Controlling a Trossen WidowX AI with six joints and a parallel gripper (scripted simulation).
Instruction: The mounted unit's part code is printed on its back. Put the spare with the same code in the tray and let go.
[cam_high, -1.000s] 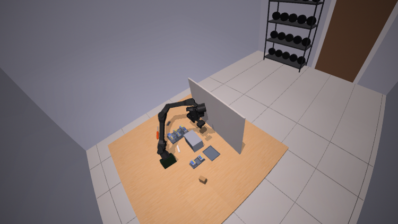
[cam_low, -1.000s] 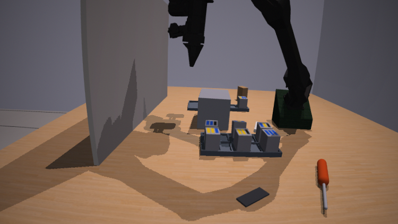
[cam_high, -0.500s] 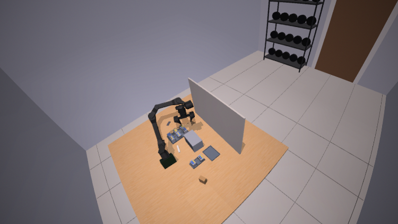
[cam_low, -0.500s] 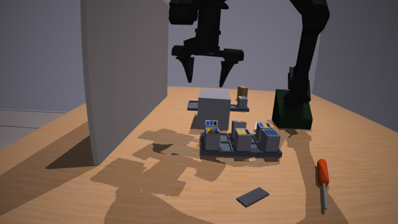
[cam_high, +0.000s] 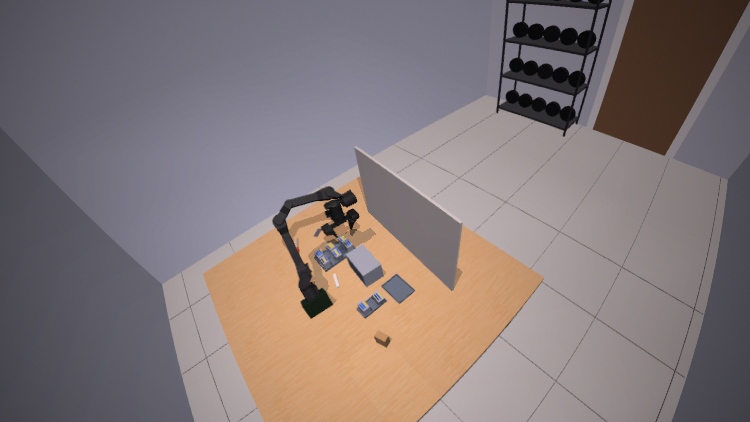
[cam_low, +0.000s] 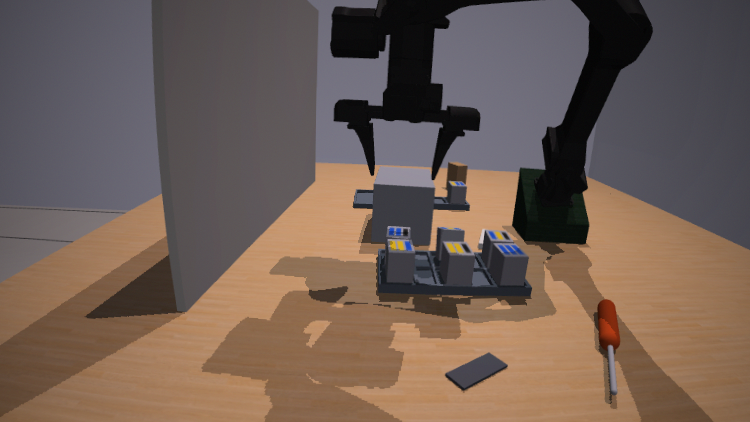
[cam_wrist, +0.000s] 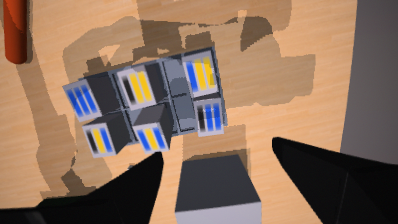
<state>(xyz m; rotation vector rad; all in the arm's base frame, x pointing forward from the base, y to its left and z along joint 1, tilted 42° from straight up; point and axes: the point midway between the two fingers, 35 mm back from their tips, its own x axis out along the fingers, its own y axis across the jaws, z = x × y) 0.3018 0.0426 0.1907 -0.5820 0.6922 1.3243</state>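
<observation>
My gripper tip is now 9 cm above the grey spare. Also, from my gripper tip: grey wall panel (22 cm ahead, 20 cm to the right, 9 cm above); then brown block (21 cm behind, 50 cm to the right, 10 cm below); then dark tray (2 cm ahead, 36 cm to the right, 13 cm below).
</observation>
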